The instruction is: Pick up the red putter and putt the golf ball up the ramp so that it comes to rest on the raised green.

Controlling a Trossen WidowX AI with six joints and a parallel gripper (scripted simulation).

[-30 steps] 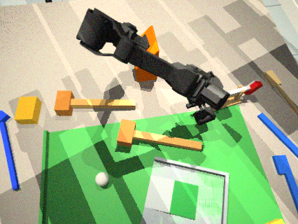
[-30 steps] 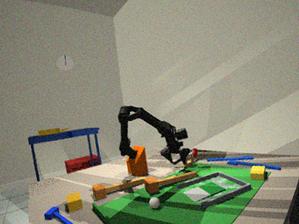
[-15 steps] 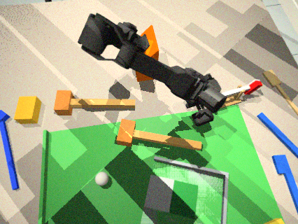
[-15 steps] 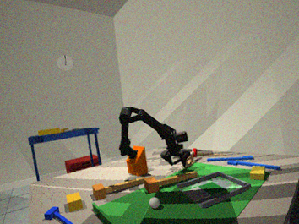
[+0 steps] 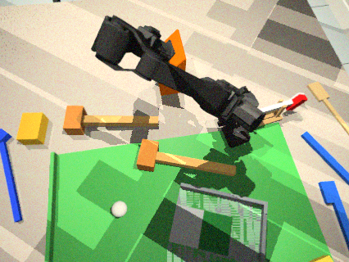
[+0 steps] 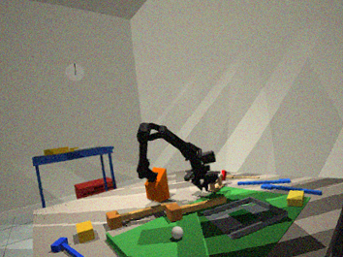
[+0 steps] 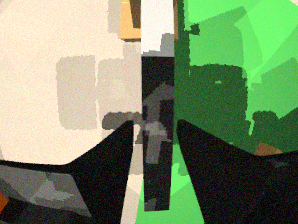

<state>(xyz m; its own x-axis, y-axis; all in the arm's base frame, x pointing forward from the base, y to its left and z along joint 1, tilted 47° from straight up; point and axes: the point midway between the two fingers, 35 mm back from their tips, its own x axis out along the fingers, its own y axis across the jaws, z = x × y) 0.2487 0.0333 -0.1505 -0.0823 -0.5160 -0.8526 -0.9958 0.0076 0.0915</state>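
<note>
Now: gripper tip 1 cm past the red putter, 11 cm to the right of it and 3 cm below it. Round my gripper tip: tan paddle: 36 cm to the left, 3 cm below; white golf ball: 17 cm ahead, 38 cm to the right, 1 cm below; yellow block: 14 cm behind, 60 cm to the right, 1 cm below.
</note>
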